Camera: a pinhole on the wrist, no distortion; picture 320 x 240 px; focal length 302.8 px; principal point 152.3 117.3 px. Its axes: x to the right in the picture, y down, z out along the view. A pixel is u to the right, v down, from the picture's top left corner.
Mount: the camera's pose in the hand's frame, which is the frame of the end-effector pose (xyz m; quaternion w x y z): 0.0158 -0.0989 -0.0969 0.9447 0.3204 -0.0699 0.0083
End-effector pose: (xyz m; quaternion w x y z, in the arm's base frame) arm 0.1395 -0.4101 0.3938 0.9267 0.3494 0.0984 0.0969
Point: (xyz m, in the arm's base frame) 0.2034 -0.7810 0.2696
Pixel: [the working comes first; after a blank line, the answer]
In the camera's frame: 0.0108 -0.0543 0.3642

161 72
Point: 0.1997 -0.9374 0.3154
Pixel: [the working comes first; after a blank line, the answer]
In the camera's frame: -0.0160 -0.0392 0.5243

143 95
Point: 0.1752 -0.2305 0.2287
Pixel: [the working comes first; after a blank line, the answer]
In the camera's frame: 0.0602 0.0105 -0.1825

behind the camera
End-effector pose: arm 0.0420 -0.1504 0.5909 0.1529 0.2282 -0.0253 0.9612
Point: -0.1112 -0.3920 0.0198
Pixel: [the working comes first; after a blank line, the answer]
In the camera's frame: -0.2794 0.0288 -0.5484

behind the camera
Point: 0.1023 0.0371 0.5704
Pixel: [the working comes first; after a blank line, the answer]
In the camera's frame: -0.0088 -0.0271 0.1273

131 53
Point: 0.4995 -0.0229 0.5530
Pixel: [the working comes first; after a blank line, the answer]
In the camera's frame: -0.3429 0.0418 0.3400

outside the picture
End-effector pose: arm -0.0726 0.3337 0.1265 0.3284 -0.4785 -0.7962 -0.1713
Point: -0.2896 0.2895 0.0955
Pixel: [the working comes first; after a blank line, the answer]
In the camera's frame: 0.0318 0.0151 0.2011

200 140
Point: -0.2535 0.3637 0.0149
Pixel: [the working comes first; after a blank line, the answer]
In the camera's frame: 0.0232 0.1263 0.2305

outside the picture
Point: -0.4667 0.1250 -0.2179
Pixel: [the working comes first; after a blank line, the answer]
In the camera's frame: -0.1967 -0.0274 0.5215

38 101
